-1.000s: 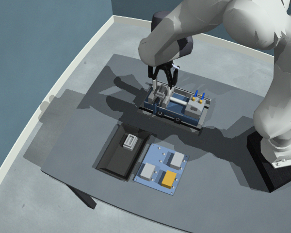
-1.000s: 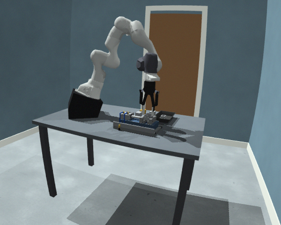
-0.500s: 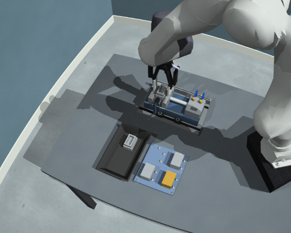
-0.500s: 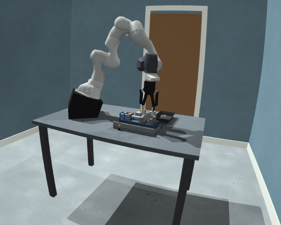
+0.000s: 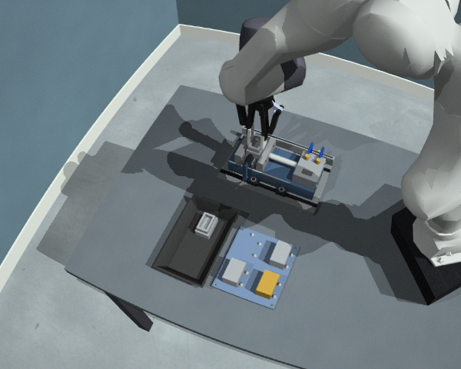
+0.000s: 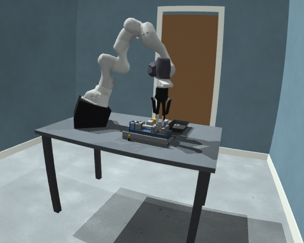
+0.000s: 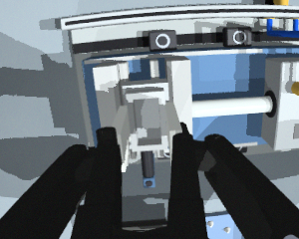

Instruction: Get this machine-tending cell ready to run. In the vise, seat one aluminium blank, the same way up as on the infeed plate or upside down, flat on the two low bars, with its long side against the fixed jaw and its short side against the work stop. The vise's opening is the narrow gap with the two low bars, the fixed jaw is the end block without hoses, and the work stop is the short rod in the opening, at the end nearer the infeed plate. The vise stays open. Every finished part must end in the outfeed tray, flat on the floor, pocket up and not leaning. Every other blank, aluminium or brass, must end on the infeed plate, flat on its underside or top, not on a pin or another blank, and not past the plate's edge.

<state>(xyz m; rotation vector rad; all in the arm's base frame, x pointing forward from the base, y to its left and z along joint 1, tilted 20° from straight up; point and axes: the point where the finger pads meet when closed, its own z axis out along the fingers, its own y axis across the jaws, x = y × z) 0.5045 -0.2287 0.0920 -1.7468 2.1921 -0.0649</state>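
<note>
Now: hand 30 mm past the moving jaw, 10 mm to the right of it and 60 mm above it. The rest, counted from my hand: vise (60 mm behind, 20 mm to the left, 100 mm below); then fixed jaw (30 mm ahead, 60 mm below); then vise hose block (160 mm behind, 30 mm to the left, 60 mm below).
</note>
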